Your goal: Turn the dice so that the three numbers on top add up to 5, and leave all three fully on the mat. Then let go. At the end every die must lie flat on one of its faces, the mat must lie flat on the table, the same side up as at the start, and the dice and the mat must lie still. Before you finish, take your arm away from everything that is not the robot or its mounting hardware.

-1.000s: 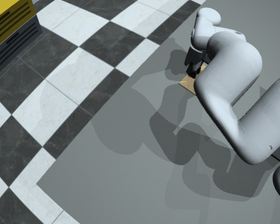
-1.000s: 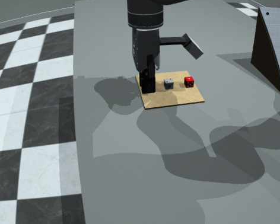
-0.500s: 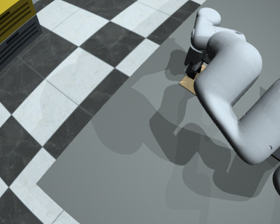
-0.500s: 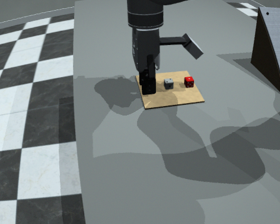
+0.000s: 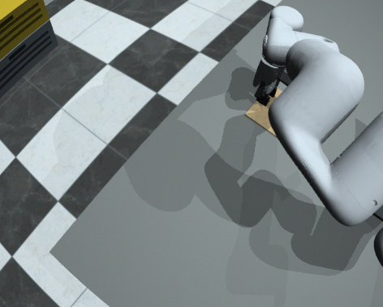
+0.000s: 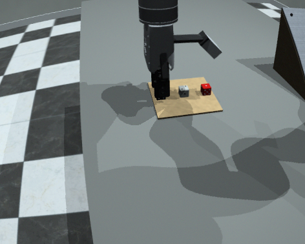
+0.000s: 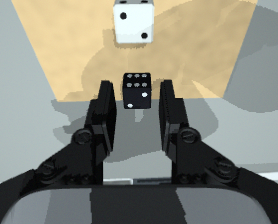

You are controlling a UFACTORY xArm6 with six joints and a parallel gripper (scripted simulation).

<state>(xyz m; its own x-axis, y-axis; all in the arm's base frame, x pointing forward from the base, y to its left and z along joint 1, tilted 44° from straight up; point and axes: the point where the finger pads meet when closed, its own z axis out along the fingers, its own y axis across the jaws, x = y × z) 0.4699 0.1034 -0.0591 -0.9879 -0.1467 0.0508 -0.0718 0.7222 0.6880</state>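
My hand is 3 cm above the black die. Round my hand: red die 10 cm behind, 1 cm to the right, 3 cm below; then white die 5 cm behind, 3 cm below; then tan mat 5 cm behind, 4 cm below.
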